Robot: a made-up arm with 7 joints.
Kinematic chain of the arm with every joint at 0, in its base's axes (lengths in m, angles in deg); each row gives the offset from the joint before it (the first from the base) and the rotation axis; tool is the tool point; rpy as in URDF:
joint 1: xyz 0.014 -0.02 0.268 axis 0 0.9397 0.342
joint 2: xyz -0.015 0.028 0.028 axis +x
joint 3: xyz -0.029 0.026 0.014 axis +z
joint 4: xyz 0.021 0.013 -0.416 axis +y
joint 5: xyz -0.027 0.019 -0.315 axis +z
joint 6: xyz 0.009 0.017 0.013 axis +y
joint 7: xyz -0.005 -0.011 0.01 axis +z
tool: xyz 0.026 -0.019 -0.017 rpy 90 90 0
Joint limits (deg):
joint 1: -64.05..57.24
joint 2: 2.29..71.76
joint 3: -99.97..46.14
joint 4: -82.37..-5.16
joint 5: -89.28..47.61
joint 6: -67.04..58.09
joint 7: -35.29..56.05
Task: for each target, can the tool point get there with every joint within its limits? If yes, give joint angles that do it. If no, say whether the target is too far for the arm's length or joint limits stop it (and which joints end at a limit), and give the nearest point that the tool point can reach.
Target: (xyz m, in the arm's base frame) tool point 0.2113 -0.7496 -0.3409
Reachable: no: too far | nearest point 0.2089 -0.3008 -0.1733 | short by 0.479 m
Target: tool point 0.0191 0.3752 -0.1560
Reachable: yes | joints 26.33 33.81 1.73 -64.52 29.30 -47.78 -3.52
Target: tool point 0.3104 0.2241 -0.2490
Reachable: yes | joints -16.58 32.42 -42.94 -44.09 -20.87 -6.30 -27.73
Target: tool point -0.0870 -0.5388 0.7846
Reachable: no: joint limits stop it (at a limit: joint 1, joint 2, joint 3, joint 4, joint 7) | nearest point -0.2989 -0.3455 0.0529 | short by 0.786 m
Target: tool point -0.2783 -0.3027 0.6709
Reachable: no: joint limits stop it (at a limit: joint 1, joint 2, joint 3, joint 4, joint 7) | nearest point -0.3075 -0.3369 0.0552 | short by 0.617 m
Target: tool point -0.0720 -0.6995 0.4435
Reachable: no: joint limits stop it (at a limit: joint 1, joint 2, joint 3, joint 4, joint 7) | nearest point -0.2938 -0.3556 0.0456 | short by 0.571 m
